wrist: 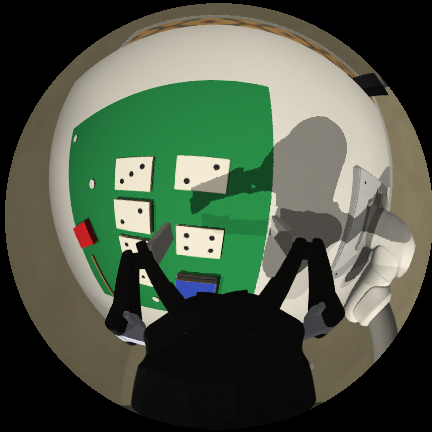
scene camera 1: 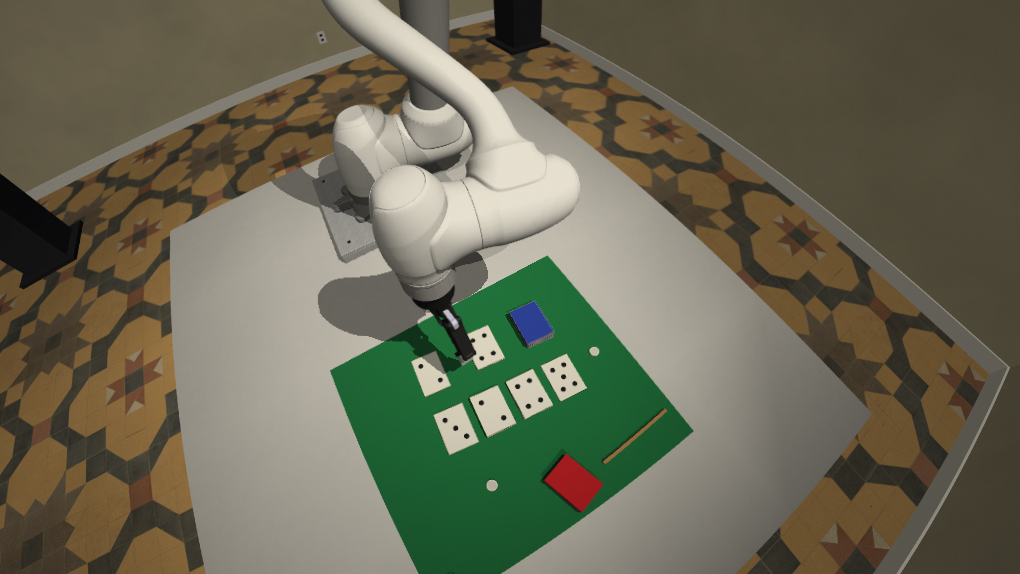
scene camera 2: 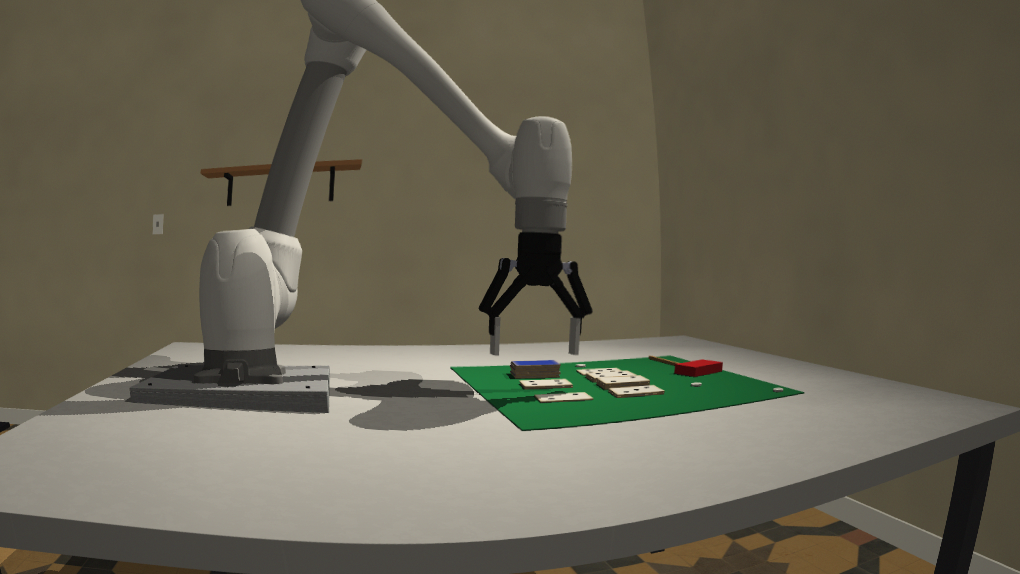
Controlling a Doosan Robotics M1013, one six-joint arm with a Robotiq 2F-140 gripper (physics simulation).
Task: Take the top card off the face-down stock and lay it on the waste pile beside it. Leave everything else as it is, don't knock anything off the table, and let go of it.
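Frame: origin at the arm's base, x ahead, y left, z up, level; millimetres.
Seen in the pictures: gripper, fingertip midpoint: [wrist: 220, 227] [scene camera 1: 447, 333] [scene camera 2: 534, 354]; arm's base, origin of the base link: [wrist: 369, 223] [scene camera 2: 241, 377].
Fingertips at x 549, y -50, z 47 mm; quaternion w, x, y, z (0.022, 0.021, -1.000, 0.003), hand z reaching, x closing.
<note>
Offsets run from my fingertips to a thing's top centre. Level surfaces: height alone.
The face-down stock {dx +60, dy +173, dz -41 mm} [scene camera 1: 531, 321] [scene camera 2: 534, 369] [wrist: 196, 287] is a neat stack with a blue top, near the mat's robot-side edge. The waste pile {dx +41, dy +57, dz -62 mm} [scene camera 1: 490, 345] [scene camera 2: 545, 384] [wrist: 200, 248] beside it shows a cream card with four black pips, face up. My gripper [scene camera 1: 465, 354] [scene camera 2: 534, 351] [wrist: 220, 227] is open and empty, pointing down. It hangs above the mat and higher than the stock, around the waste pile's side in scene camera 1. Its fingers stand wide apart in the scene camera 2 view. The gripper's body hides part of the stock in the wrist view.
A two-pip card {dx +28, dy -72, dz -65 mm} [scene camera 1: 426, 379] [wrist: 200, 170] lies on the waste pile's other side on the green mat {dz -68 mm} [scene camera 1: 378, 435] [wrist: 225, 110]. A row of face-up cards {dx +186, dy +78, dz -59 mm} [scene camera 1: 529, 393] lies farther out. Beyond are a red box {dx +382, dy +42, dz -48 mm} [scene camera 1: 572, 483] [scene camera 2: 699, 367], a thin stick {dx +387, dy +201, dz -61 mm} [scene camera 1: 634, 436] and white discs {dx +296, dy -87, dz -64 mm} [scene camera 1: 492, 485].
</note>
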